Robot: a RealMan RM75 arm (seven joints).
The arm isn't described. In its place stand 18 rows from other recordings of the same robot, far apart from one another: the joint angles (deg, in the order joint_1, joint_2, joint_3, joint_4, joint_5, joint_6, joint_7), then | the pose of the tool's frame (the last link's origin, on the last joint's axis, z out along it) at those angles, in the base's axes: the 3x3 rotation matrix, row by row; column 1 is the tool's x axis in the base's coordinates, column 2 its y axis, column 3 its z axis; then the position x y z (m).
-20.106, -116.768, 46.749, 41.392, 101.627, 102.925, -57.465 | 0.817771 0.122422 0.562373; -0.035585 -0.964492 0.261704; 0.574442 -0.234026 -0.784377; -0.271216 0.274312 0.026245
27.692, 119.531, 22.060, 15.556, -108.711, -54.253, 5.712 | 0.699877 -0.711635 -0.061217; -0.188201 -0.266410 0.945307; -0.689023 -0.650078 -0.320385; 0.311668 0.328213 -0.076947
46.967, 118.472, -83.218, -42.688, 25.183, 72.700, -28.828 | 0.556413 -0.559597 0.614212; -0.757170 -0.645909 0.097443; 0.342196 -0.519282 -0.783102; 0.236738 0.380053 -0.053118
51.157, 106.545, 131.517, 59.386, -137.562, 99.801, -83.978 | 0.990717 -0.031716 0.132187; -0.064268 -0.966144 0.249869; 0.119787 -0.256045 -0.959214; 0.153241 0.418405 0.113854
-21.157, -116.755, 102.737, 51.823, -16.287, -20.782, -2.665 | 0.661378 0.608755 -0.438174; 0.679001 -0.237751 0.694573; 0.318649 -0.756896 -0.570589; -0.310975 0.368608 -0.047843
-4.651, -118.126, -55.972, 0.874, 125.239, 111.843, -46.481 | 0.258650 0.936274 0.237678; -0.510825 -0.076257 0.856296; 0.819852 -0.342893 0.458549; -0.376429 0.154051 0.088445
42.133, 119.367, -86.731, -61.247, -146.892, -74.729, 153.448 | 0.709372 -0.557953 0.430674; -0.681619 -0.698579 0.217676; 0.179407 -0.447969 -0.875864; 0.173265 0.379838 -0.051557
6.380, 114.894, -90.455, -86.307, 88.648, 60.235, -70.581 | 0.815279 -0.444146 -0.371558; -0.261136 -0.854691 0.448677; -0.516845 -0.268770 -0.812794; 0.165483 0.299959 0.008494
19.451, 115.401, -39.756, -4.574, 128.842, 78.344, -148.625 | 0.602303 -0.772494 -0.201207; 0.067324 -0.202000 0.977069; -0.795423 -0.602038 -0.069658; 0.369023 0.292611 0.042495
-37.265, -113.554, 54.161, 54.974, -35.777, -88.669, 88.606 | 0.944039 0.185978 -0.272401; 0.240458 -0.953360 0.182443; -0.225766 -0.237734 -0.944729; -0.261528 0.370576 0.046293
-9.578, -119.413, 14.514, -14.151, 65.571, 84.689, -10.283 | 0.591319 0.803532 -0.068390; 0.019363 0.070634 0.997314; 0.806205 -0.591055 0.026209; -0.382722 0.193484 -0.024745
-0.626, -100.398, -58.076, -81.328, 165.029, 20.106, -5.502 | 0.833829 0.479802 0.272982; -0.007153 -0.485080 0.874441; 0.551976 -0.731087 -0.401042; -0.221876 0.304984 0.022857
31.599, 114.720, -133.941, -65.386, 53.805, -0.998, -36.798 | 0.949164 -0.181987 -0.256844; 0.019726 -0.779951 0.625530; -0.314164 -0.598797 -0.736711; 0.109530 0.341611 -0.129559
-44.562, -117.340, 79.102, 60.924, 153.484, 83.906, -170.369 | 0.426998 0.728072 -0.536268; 0.900396 -0.397050 0.177870; -0.083423 -0.558804 -0.825093; -0.188730 0.388379 -0.011933
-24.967, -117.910, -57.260, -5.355, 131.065, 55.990, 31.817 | 0.987955 0.069218 -0.138395; 0.141812 -0.047145 0.988770; 0.061916 -0.996487 -0.056393; -0.381053 0.328709 0.005315
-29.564, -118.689, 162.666, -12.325, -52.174, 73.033, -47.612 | 0.595313 0.770633 0.227437; 0.222242 -0.429943 0.875075; 0.772147 -0.470398 -0.427218; -0.343583 0.324131 -0.004865
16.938, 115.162, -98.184, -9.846, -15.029, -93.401, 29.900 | 0.547268 -0.570671 -0.612236; 0.165015 -0.643573 0.747385; -0.820529 -0.510047 -0.258037; 0.300210 0.263057 0.001897
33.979, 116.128, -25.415, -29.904, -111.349, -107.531, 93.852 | 0.478812 -0.538121 -0.693660; -0.523587 -0.809257 0.266382; -0.704695 0.235645 -0.669235; 0.235657 0.318692 0.036126
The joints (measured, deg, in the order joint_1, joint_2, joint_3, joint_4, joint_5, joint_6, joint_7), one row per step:
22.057 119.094 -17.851 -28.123 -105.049 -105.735 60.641
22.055 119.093 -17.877 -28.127 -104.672 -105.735 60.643
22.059 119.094 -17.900 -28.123 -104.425 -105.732 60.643
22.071 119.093 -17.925 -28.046 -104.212 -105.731 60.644
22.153 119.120 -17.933 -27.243 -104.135 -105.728 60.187
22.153 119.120 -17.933 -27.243 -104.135 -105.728 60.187
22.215 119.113 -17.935 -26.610 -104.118 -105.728 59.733
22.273 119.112 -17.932 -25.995 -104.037 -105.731 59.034
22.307 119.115 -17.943 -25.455 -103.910 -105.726 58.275
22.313 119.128 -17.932 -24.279 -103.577 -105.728 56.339
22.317 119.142 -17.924 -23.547 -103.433 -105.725 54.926
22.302 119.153 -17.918 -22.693 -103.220 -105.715 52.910
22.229 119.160 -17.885 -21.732 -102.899 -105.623 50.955
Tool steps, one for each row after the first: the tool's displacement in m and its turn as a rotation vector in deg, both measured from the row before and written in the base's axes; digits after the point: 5 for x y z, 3 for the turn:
-0.00023 0.00040 0.00075 0.305 0.179 -0.003
-0.00018 0.00028 0.00045 0.193 0.120 0.002
-0.00021 0.00020 0.00018 0.125 0.162 -0.006
-0.00070 -0.00038 -0.00232 -0.040 0.460 0.077
0.00000 0.00000 0.00000 0.000 0.000 0.000
-0.00044 -0.00034 -0.00172 0.008 0.264 0.101
-0.00048 -0.00029 -0.00155 0.242 0.149 0.208
-0.00039 -0.00028 -0.00130 0.350 0.071 0.224
-0.00059 -0.00092 -0.00266 1.036 0.042 0.519
-0.00037 -0.00065 -0.00182 0.739 -0.123 0.403
-0.00035 -0.00081 -0.00199 1.163 -0.344 0.586
0.00001 -0.00095 -0.00203 1.200 -0.210 0.355

